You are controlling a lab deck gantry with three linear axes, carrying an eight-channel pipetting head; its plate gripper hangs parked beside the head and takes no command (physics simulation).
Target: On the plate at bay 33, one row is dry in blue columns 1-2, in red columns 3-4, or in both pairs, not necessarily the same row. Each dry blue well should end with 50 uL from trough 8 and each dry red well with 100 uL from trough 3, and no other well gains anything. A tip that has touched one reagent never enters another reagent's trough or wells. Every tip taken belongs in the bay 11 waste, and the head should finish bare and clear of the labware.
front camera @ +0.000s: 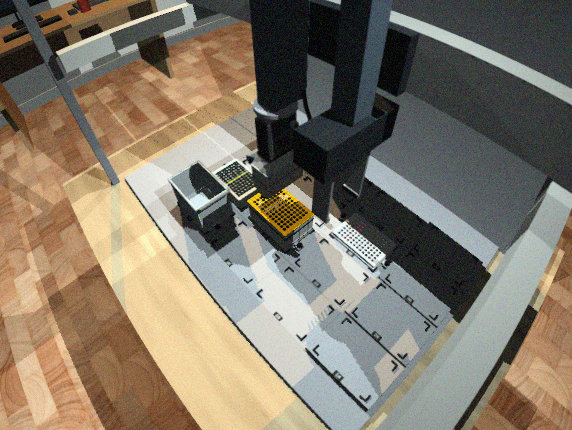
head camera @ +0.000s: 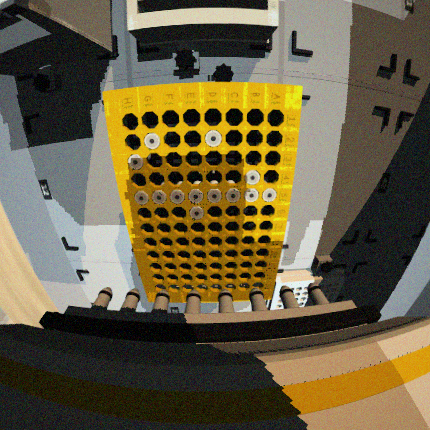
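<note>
The orange-yellow tip rack (front camera: 281,212) (head camera: 200,102) stands under the camera. In the head view, column 5 shows eight pale tips; single tips show at G2, D2, H3, B4 and E6. The pipetting head (front camera: 276,172) (head camera: 215,325) hangs by the rack's far end in the front view; its eight nozzles appear bare. The bay 33 plate (front camera: 361,244) (head camera: 295,291) is white; a few red wells show in the front view, blue ones cannot be made out. My parked gripper (front camera: 339,206) hangs beside the head, its fingers apart and empty.
A tall open-topped grey bin (front camera: 215,203) (head camera: 82,25) stands left of the rack. Beyond the rack is a pale-rimmed dark labware (front camera: 235,178) (head camera: 202,21) with a yellow stripe; separate troughs cannot be made out. Dark shadow lies beside the plate.
</note>
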